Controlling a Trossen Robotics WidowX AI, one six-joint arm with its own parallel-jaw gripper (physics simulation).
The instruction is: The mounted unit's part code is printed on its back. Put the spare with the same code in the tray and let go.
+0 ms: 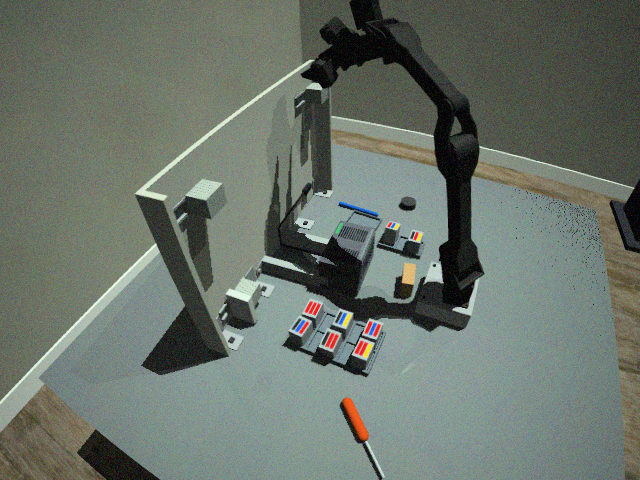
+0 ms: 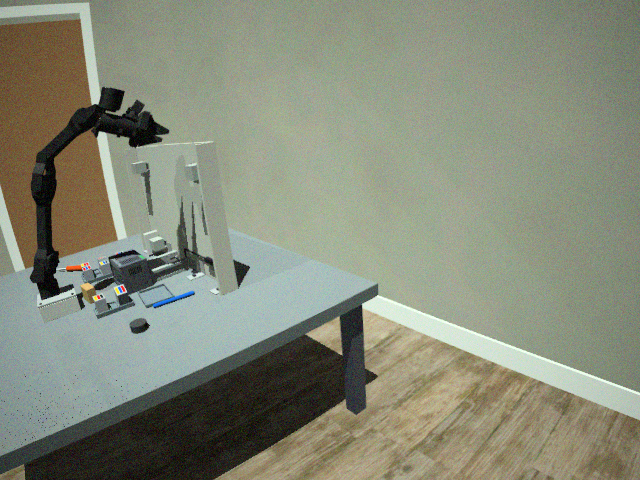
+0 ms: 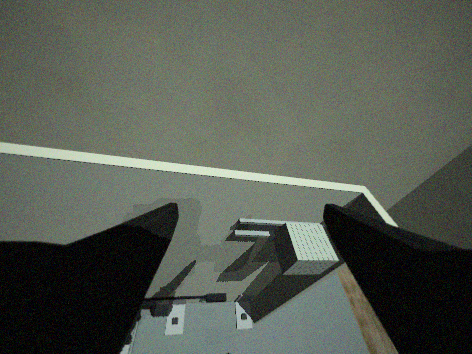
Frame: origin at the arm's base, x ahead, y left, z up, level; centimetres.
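Where they show: gripper, fingertip midpoint: (image 2: 165, 136) (image 3: 250, 210); arm's base at its link origin: (image 1: 456, 294) (image 2: 49, 294).
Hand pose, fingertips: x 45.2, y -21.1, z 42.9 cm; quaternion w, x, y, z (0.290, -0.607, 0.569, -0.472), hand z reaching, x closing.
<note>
Each offset is from my fingertips to the top centre of the thing. "pt": to the spot under its first point. Level surfaces: height alone.
My gripper (image 1: 315, 78) (image 2: 164, 135) (image 3: 250, 210) is open and empty, high near the top edge of the upright panel. Ribbed pale boxes {dx +3.8, dy -8.5, dz -9.3 cm} (image 1: 205, 195) (image 2: 191, 172) (image 3: 312, 245) sit on pairs of rails on the panel. A dark vented unit {pt dx -17.1, dy +18.1, dz -38.3 cm} (image 1: 352, 245) (image 2: 131, 271) with a green mark stands before the panel. Which is the mounted unit, I cannot tell; no code shows on these. Several stripe-coded spares {dx -20.6, dy +42.7, dz -42.4 cm} (image 1: 329, 341) {dx -28.4, dy +36.9, dz -43.1 cm} (image 2: 85, 267) stand on the larger rack; two more spares {dx -24.1, dy +2.5, dz -42.1 cm} (image 1: 392, 227) (image 2: 120, 290) stand on the smaller rack. The thin-rimmed tray {dx -13.6, dy +0.2, dz -47.4 cm} (image 1: 367, 215) (image 2: 150, 289) lies beside the dark unit.
The upright panel {dx +3.6, dy -14.0, dz -3.4 cm} (image 1: 240, 155) (image 2: 219, 217) stands on the table {dz -48.5 cm} (image 1: 491, 392) (image 2: 206, 351). A blue rod {dx -10.6, dy -8.1, dz -47.2 cm} (image 1: 358, 208) (image 2: 173, 299), a dark puck {dx -25.4, dy -16.2, dz -46.4 cm} (image 1: 407, 203) (image 2: 139, 325), a tan block {dx -32.4, dy +17.7, dz -43.4 cm} (image 1: 408, 279) (image 2: 88, 292) and an orange-handled screwdriver {dx -34.0, dy +59.3, dz -46.2 cm} (image 1: 355, 419) (image 2: 74, 268) lie around. A black rod (image 1: 293, 209) (image 3: 180, 298) is near the panel's foot.
</note>
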